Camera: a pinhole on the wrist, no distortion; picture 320 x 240 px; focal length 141.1 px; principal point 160.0 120.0 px. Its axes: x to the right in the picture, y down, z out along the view. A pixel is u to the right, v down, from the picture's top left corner.
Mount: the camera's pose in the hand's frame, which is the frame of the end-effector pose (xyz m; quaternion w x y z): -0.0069 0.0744 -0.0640 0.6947 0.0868 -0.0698 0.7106
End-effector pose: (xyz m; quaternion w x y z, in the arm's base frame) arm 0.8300 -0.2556 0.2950 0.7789 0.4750 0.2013 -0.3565
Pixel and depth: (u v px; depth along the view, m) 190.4 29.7 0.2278
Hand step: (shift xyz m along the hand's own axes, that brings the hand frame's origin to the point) 0.1439 0.0758 0.1658
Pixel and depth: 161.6 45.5 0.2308
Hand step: 0.1209 0.0293 0.1590
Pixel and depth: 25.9 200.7 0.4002
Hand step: -0.2176 -0.3902 0.2474
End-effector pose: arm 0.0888 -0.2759 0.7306 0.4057 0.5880 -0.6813 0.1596
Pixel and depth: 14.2 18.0 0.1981
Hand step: 0.1455 -0.1652 0.0810
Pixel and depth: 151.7 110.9 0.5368
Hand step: 0.0425 -0.0735 0.4518
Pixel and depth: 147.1 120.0 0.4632
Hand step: 0.0062 -0.0687 0.3784
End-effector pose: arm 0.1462 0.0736 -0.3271 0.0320 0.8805 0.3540 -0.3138
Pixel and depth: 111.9 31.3 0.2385
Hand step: 0.1508 -0.0536 0.1475
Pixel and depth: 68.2 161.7 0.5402
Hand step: -0.1453 -0.3911 0.3888
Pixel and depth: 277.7 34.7 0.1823
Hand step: 0.1051 0.1854 0.1449
